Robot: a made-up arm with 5 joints.
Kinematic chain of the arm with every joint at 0, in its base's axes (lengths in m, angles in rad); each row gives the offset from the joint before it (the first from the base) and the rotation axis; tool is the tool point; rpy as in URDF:
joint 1: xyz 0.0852 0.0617 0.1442 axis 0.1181 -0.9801 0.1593
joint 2: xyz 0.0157 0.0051 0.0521 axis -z
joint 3: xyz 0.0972 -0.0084 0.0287 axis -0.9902 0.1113 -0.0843
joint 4: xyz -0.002 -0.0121 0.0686 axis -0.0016 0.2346 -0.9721
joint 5: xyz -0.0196 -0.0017 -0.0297 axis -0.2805 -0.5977 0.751
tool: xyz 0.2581 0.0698 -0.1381 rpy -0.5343 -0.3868 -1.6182
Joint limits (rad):
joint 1: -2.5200..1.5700
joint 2: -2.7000..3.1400
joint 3: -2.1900..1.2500
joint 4: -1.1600..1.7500
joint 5: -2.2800..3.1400
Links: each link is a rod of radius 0.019 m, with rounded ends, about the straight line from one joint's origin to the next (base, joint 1, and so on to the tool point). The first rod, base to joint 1, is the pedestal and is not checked.
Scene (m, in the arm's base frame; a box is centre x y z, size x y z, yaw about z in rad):
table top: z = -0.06
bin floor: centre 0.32 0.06 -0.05 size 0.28 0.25 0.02 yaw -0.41
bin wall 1: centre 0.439 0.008 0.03 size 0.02 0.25 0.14 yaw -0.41
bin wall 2: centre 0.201 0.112 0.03 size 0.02 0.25 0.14 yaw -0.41
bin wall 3: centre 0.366 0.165 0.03 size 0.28 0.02 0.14 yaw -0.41
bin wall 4: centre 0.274 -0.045 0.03 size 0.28 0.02 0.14 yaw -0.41
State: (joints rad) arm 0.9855 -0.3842 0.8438 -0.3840 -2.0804
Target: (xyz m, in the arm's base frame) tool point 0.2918 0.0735 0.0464
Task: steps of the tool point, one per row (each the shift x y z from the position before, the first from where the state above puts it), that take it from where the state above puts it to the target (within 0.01 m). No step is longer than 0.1 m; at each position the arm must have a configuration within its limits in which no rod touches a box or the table.
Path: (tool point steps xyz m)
1: 0.0205 -0.0137 0.0368
2: 0.0266 0.0008 0.0231
3: 0.0297 0.0129 0.0041
4: 0.0269 0.0223 -0.0171
5: 0.0164 0.0291 -0.0365
6: -0.0011 0.0346 -0.0493
7: -0.0229 0.0390 -0.0518
8: -0.0443 0.0426 -0.0425

